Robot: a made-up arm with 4 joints. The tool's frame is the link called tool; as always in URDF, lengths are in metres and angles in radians. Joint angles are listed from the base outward. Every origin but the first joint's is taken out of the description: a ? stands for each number. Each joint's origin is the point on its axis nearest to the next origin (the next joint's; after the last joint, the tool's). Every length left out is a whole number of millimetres.
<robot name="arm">
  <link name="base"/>
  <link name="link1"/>
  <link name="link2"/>
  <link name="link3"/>
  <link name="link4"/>
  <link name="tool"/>
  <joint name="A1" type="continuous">
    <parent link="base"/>
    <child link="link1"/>
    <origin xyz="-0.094 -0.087 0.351" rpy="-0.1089 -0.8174 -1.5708"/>
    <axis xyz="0 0 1"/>
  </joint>
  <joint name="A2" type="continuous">
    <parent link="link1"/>
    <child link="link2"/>
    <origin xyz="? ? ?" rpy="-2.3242 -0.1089 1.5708"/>
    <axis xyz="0 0 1"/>
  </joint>
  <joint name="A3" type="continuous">
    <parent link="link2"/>
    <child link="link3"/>
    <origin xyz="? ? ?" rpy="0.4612 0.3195 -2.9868"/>
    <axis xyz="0 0 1"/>
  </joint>
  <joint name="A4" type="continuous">
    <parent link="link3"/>
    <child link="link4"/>
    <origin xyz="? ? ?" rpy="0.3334 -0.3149 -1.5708"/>
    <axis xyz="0 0 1"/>
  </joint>
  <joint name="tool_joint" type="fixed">
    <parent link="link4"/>
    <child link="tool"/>
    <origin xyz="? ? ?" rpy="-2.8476 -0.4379 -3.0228"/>
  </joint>
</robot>
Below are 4 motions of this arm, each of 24 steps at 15 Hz.
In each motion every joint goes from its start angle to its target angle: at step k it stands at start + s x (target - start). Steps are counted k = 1, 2, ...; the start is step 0. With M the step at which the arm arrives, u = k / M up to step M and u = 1 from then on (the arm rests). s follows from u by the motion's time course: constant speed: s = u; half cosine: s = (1 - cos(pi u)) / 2; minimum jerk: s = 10 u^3 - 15 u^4 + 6 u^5.
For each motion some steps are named. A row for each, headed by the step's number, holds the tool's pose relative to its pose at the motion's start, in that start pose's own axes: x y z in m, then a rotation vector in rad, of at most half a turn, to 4 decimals.
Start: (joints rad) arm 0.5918 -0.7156 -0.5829 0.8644
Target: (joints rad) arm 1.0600 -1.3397 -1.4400 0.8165
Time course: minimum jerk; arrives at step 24
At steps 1, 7, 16, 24:
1: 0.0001 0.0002 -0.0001 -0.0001 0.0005 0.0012
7: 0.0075 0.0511 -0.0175 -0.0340 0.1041 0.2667
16: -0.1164 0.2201 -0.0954 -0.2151 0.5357 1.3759
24: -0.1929 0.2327 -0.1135 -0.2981 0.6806 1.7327

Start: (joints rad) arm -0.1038 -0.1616 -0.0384 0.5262
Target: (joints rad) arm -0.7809 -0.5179 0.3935 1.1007
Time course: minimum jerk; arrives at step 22
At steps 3, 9, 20, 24:
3: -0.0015 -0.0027 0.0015 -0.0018 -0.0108 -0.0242
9: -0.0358 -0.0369 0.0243 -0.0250 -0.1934 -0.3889
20: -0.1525 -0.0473 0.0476 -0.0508 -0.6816 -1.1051
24: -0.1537 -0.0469 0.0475 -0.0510 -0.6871 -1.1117

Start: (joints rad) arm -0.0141 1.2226 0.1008 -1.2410
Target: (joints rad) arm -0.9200 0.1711 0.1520 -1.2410
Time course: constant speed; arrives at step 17
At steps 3, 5, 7, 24:
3: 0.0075 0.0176 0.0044 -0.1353 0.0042 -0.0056
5: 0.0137 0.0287 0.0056 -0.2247 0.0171 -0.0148
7: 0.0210 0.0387 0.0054 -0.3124 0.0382 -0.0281
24: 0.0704 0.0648 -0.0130 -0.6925 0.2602 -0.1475

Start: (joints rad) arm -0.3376 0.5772 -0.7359 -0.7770
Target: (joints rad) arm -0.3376 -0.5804 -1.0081 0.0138
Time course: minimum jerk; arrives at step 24
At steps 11, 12, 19, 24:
11: 0.0426 0.0260 -0.0017 0.0334 0.0835 0.2645
12: 0.0501 0.0328 -0.0034 0.0417 0.1040 0.3120
19: 0.0848 0.0817 -0.0217 0.0900 0.2534 0.5671
24: 0.0884 0.0904 -0.0257 0.0962 0.2807 0.6029

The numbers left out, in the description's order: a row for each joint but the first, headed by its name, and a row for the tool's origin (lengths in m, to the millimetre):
A2: 0.055 -0.052 0.000
A3: 0.048 -0.032 0.000
A4: -0.022 0.001 0.000
tool: -0.150 -0.058 0.000

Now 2 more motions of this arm.
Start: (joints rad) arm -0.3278 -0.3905 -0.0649 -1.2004
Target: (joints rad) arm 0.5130 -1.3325 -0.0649 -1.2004
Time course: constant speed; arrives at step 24
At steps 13, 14, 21, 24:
13: -0.0174 0.1372 0.0036 -0.4660 -0.0210 0.7508
14: -0.0230 0.1471 0.0013 -0.5080 -0.0234 0.8045
21: -0.0746 0.2044 -0.0272 -0.8267 -0.0437 1.1588
24: -0.1013 0.2205 -0.0455 -0.9771 -0.0540 1.2977

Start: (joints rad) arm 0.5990 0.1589 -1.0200 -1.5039
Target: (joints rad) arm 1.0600 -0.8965 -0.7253 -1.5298
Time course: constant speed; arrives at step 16
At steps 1, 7, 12, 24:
1: 0.0003 0.0065 0.0018 -0.0117 -0.0121 0.0709
7: -0.0040 0.0483 0.0095 -0.1094 -0.0577 0.4926
12: -0.0165 0.0852 0.0102 -0.2292 -0.0604 0.8341
24: -0.0326 0.1139 0.0056 -0.3522 -0.0399 1.0961

